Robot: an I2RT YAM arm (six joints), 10 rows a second.
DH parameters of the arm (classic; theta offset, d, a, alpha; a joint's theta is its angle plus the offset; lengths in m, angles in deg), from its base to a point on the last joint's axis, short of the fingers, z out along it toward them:
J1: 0 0.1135 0.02 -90
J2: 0 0 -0.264 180
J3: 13.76 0 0.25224 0
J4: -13.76 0 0.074 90
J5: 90 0 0 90
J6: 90 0.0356 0 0
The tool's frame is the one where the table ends.
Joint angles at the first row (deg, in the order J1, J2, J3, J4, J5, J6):
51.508, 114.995, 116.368, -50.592, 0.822, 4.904
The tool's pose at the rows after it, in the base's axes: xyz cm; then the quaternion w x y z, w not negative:
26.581 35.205 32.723 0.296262 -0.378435 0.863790 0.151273
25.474 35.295 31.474 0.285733 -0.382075 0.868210 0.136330
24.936 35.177 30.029 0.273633 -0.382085 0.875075 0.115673
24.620 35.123 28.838 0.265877 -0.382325 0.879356 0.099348
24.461 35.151 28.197 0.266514 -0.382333 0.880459 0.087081
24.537 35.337 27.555 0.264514 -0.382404 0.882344 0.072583
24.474 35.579 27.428 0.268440 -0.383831 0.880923 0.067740
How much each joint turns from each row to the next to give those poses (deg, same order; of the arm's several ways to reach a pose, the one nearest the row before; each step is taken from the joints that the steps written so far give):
1.557, -1.120, -3.034, -0.032, 0.657, 0.323
1.369, -1.264, -4.149, 0.851, 1.626, 0.668
0.634, -0.486, -3.370, 0.348, 1.742, 0.503
0.419, -0.107, -2.452, 0.530, 1.383, 0.278
0.310, 0.007, -1.311, 0.630, 1.373, 0.010
0.167, 0.833, -0.075, -0.175, 1.366, -0.050
0.313, 0.344, 0.158, 0.289, 0.787, -0.137

